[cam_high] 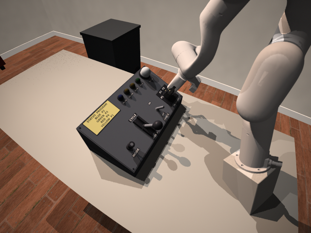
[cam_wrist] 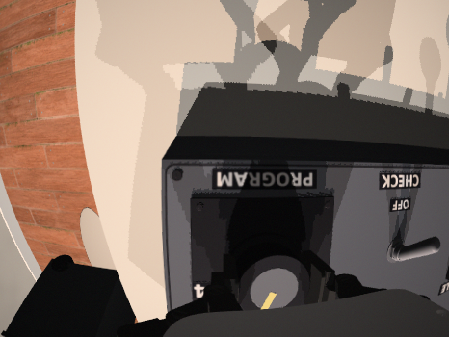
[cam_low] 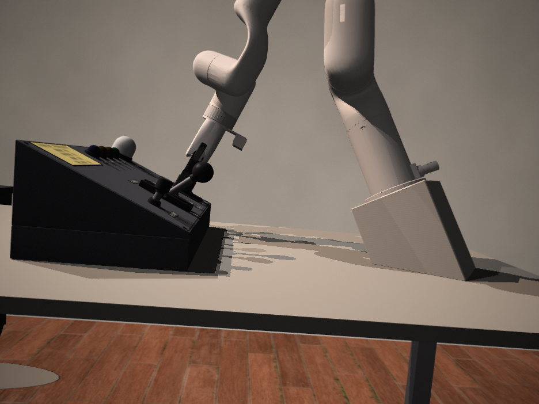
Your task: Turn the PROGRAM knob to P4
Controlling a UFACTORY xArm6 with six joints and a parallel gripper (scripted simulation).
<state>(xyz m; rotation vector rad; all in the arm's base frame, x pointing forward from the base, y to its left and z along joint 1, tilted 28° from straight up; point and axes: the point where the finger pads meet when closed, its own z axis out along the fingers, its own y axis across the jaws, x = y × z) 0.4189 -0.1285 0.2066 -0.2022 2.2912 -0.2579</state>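
My gripper is now 10 mm past the check toggle, 120 mm to the right of it and 10 mm above it. The rest, counted from my hand: dark sloped console 20 mm ahead, 180 mm to the left, 30 mm below; black ball lever 40 mm behind, 240 mm to the left, 10 mm above; mode knob 20 mm behind, 360 mm to the left.
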